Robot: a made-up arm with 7 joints.
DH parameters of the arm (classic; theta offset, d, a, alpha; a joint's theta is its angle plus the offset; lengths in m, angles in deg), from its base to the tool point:
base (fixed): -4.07 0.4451 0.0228 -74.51
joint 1: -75.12 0.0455 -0.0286 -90
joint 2: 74 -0.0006 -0.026 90
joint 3: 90 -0.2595 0.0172 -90
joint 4: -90 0.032 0.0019 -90
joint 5: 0 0.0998 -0.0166 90
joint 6: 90 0.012 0.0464 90
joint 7: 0.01 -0.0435 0.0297 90
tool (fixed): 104.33 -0.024 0 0
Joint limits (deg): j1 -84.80..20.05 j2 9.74..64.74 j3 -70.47..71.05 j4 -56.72..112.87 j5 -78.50..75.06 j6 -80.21..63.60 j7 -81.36..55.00
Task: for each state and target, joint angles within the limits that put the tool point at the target. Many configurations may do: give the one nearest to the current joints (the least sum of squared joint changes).
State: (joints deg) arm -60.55 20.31 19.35 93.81 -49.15 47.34 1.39
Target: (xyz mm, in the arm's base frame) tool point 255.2 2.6 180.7
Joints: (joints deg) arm -67.12 9.74 34.57 112.87 -56.64 57.51 -1.36
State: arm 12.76 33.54 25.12 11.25 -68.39 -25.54 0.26
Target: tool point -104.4 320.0 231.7
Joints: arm 20.05 9.74 60.65 -5.25 -64.14 -51.81 7.08
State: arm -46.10 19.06 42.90 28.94 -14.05 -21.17 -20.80
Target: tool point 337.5 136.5 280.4
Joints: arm -37.15 9.74 5.59 -1.40 -13.94 -32.94 -29.69
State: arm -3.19 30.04 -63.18 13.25 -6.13 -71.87 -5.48
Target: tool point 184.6 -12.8 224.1
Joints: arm -21.48 15.39 -63.68 -2.31 -2.81 -76.44 -7.62
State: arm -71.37 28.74 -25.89 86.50 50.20 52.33 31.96
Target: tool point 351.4 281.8 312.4
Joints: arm -62.93 26.73 -22.81 87.07 48.16 44.06 27.80
